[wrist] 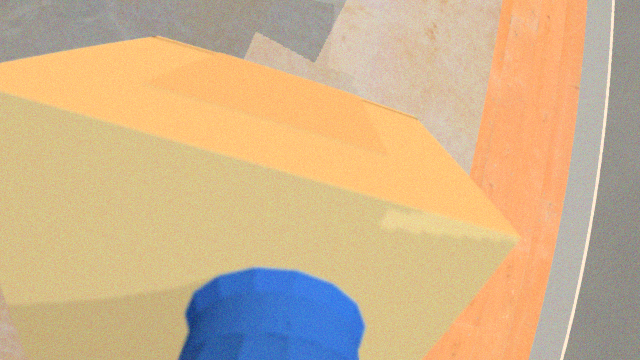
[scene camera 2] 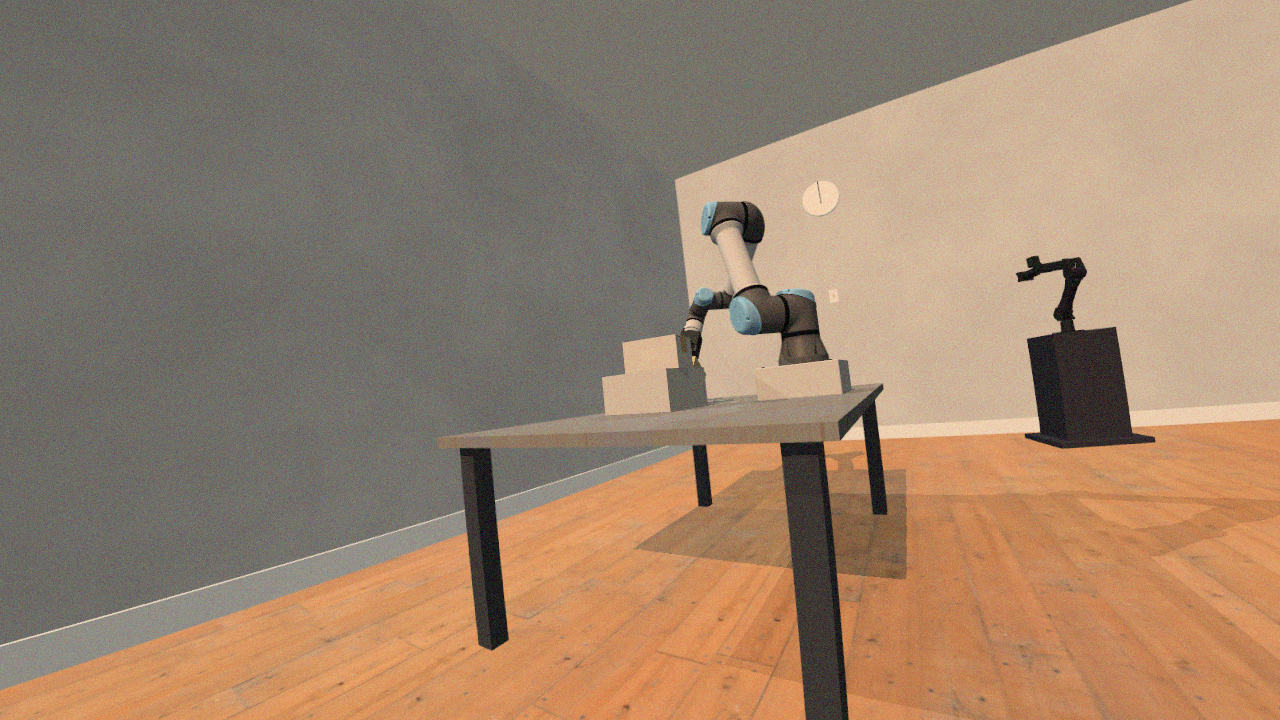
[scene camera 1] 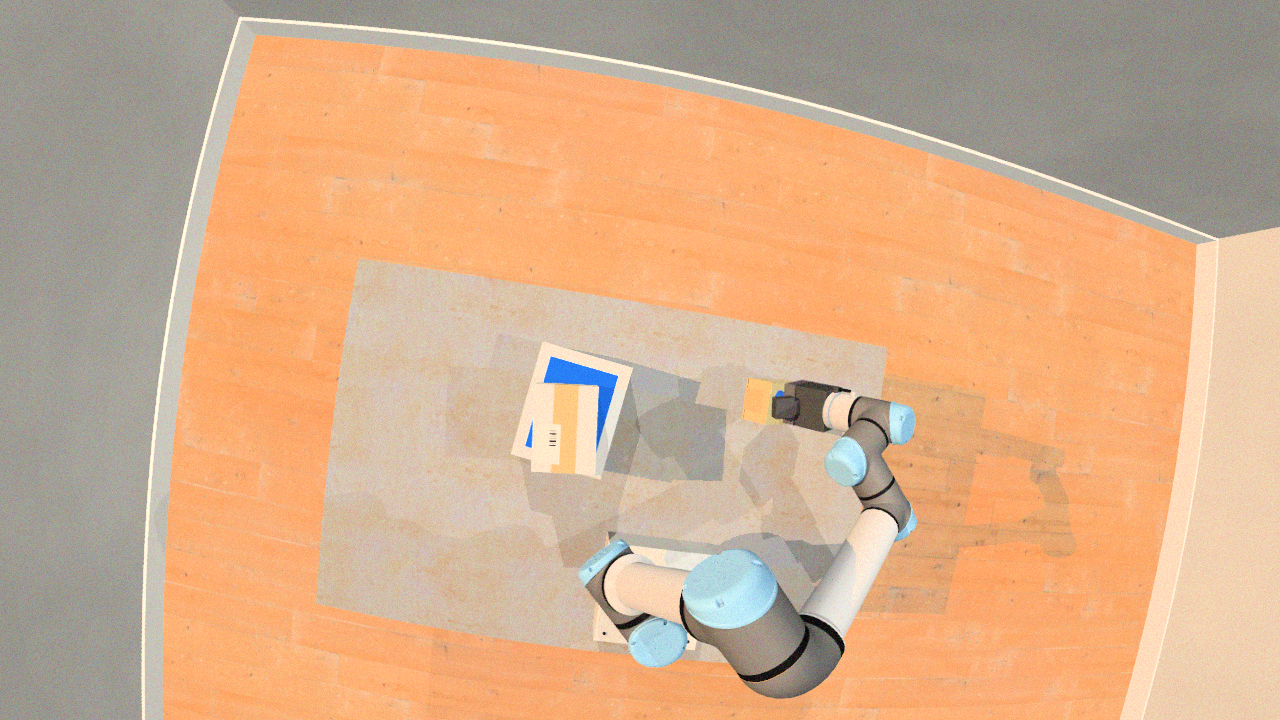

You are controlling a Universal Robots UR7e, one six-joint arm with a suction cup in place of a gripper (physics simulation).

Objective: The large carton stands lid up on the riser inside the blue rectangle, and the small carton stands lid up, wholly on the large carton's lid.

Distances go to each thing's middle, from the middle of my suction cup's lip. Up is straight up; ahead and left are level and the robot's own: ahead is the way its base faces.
I see my suction cup 10 mm past the small carton [scene camera 1: 757, 407] and 60 mm above it. Also, from my suction cup: large carton [scene camera 1: 565, 415] 40 mm behind, 460 mm to the left, 10 mm below; then riser [scene camera 1: 555, 364] 10 mm behind, 450 mm to the left, 120 mm below.
